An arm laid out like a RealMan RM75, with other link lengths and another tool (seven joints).
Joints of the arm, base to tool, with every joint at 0 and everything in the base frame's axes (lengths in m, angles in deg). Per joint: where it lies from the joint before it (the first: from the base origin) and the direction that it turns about. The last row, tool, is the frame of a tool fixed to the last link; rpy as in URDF.
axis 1: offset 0 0 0.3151 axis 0 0 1
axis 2: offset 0 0 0 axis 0 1 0
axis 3: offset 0 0 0.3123 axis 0 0 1
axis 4: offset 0 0 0 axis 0 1 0
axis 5: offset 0 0 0.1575 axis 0 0 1
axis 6: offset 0 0 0 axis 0 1 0
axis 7: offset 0 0 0.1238 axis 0 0 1
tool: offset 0.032 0.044 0.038 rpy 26.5 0 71.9
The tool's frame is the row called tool.
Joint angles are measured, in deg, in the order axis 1, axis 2, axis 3, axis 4, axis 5, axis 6, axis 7. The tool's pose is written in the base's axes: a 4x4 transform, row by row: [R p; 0 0 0 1], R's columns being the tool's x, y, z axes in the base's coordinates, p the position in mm. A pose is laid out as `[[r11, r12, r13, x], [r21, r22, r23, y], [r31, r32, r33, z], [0, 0, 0, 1]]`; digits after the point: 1 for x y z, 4 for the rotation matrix.
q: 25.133 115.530 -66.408 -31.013 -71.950 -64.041 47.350
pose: [[-0.0310, -0.9961, 0.0832, 300.6], [-0.6965, 0.0812, 0.7130, 321.9], [-0.7169, -0.0358, -0.6962, 6.5], [0, 0, 0, 1]]
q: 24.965 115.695 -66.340 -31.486 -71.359 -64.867 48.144
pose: [[-0.0470, -0.9969, 0.0624, 296.1], [-0.6975, 0.0775, 0.7124, 321.0], [-0.7150, -0.0101, -0.6990, 7.2], [0, 0, 0, 1]]
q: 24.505 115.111 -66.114 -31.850 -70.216 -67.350 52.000
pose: [[-0.1093, -0.9938, 0.0226, 289.9], [-0.7124, 0.0942, 0.6954, 317.0], [-0.6932, 0.0599, -0.7183, 14.4], [0, 0, 0, 1]]
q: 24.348 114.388 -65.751 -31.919 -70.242 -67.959 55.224
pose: [[-0.1536, -0.9879, 0.0200, 290.2], [-0.7203, 0.1258, 0.6822, 316.2], [-0.6764, 0.0903, -0.7309, 20.9], [0, 0, 0, 1]]
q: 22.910 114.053 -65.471 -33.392 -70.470 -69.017 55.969
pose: [[-0.1556, -0.9877, 0.0158, 294.0], [-0.7179, 0.1241, 0.6850, 310.4], [-0.6785, 0.0952, -0.7284, 26.5], [0, 0, 0, 1]]
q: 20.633 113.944 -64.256 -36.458 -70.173 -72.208 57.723
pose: [[-0.1674, -0.9855, -0.0280, 291.9], [-0.7138, 0.1016, 0.6930, 300.5], [-0.6801, 0.1360, -0.7204, 37.0], [0, 0, 0, 1]]
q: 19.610 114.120 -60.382 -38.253 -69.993 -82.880 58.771
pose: [[-0.1446, -0.9722, -0.1841, 273.8], [-0.7415, -0.0168, 0.6707, 282.8], [-0.6552, 0.2335, -0.7185, 51.0], [0, 0, 0, 1]]
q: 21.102 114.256 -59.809 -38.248 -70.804 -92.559 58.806
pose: [[-0.0515, -0.9437, -0.3267, 252.9], [-0.8019, -0.1558, 0.5768, 266.4], [-0.5952, 0.2917, -0.7488, 52.6], [0, 0, 0, 1]]
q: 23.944 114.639 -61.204 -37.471 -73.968 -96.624 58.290
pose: [[0.0552, -0.9271, -0.3708, 240.1], [-0.8503, -0.2383, 0.4692, 259.7], [-0.5234, 0.2894, -0.8014, 42.2], [0, 0, 0, 1]]
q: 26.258 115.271 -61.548 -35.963 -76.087 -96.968 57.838
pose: [[0.0927, -0.9231, -0.3732, 232.7], [-0.8684, -0.2583, 0.4232, 261.9], [-0.4870, 0.2849, -0.8256, 32.6], [0, 0, 0, 1]]
